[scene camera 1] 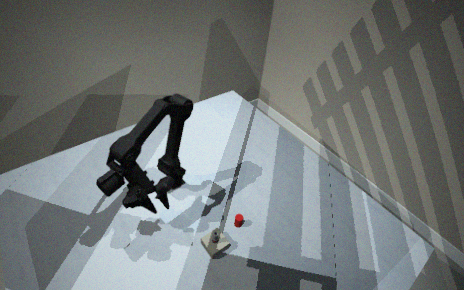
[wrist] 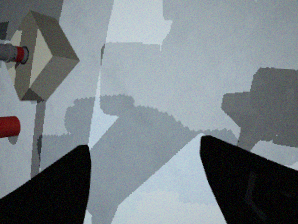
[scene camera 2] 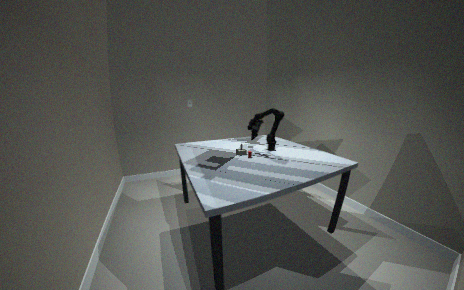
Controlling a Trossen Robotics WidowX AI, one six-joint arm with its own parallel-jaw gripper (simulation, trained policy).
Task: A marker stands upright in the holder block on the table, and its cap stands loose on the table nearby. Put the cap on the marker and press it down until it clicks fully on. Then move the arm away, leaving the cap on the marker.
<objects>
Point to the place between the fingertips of my gripper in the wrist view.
At 145, 150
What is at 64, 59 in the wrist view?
A beige holder block.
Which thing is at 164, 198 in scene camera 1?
My gripper.
</objects>
